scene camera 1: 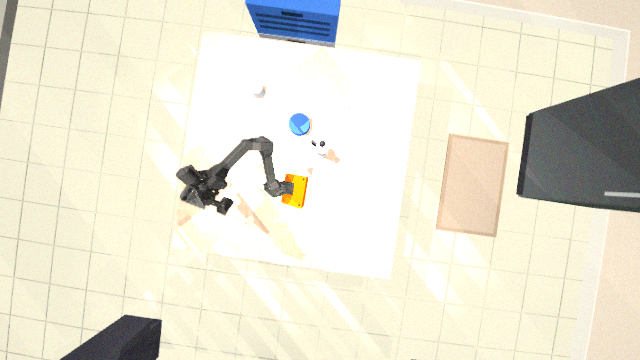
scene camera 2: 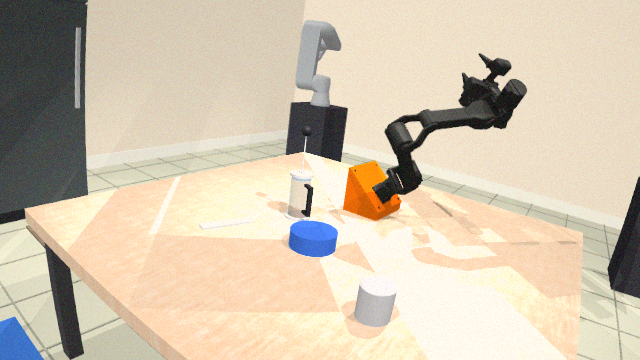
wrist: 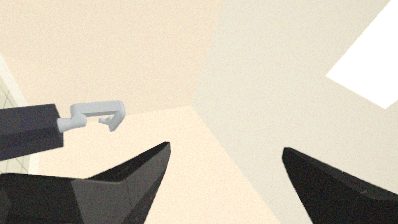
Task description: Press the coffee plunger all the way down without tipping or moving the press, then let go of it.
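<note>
My gripper: open, holding nothing, visible in scene camera 1 and the wrist view. A blue disc here too.
</note>
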